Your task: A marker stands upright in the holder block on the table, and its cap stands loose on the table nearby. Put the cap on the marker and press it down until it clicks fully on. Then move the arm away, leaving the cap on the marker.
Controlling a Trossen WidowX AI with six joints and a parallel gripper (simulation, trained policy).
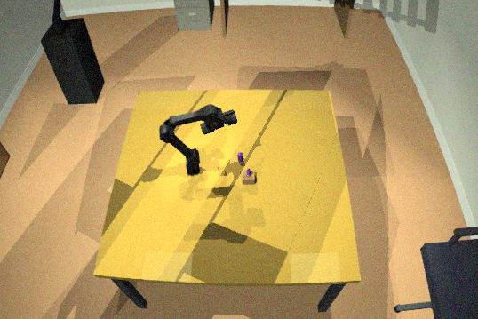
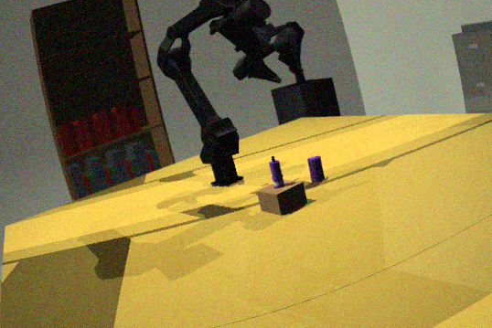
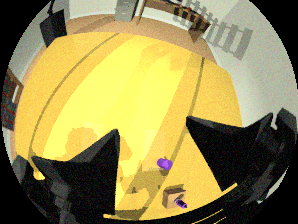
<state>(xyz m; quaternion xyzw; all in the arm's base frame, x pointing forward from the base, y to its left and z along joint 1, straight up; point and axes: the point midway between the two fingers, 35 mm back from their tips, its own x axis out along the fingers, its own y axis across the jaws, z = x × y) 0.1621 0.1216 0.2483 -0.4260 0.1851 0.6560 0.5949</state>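
Now: gripper tip 100 mm short of the purple cap, 70 mm to the left of it and 200 mm above it. Also, from my gripper tip: holder block (140 mm ahead, 200 mm to the right, 200 mm below).
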